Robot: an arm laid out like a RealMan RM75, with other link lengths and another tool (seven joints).
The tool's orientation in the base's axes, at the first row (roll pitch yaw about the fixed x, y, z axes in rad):
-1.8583 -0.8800 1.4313
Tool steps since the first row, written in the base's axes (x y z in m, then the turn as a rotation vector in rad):
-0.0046 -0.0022 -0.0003 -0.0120 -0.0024 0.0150
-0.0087 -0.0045 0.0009 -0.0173 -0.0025 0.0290
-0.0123 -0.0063 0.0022 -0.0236 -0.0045 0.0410
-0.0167 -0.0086 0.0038 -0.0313 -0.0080 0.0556
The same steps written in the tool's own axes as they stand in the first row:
-0.0020 -0.0031 0.0035 0.0090 -0.0154 0.0075
-0.0029 -0.0070 0.0063 0.0192 -0.0261 0.0098
-0.0034 -0.0104 0.0087 0.0267 -0.0372 0.0127
-0.0040 -0.0147 0.0117 0.0350 -0.0515 0.0159

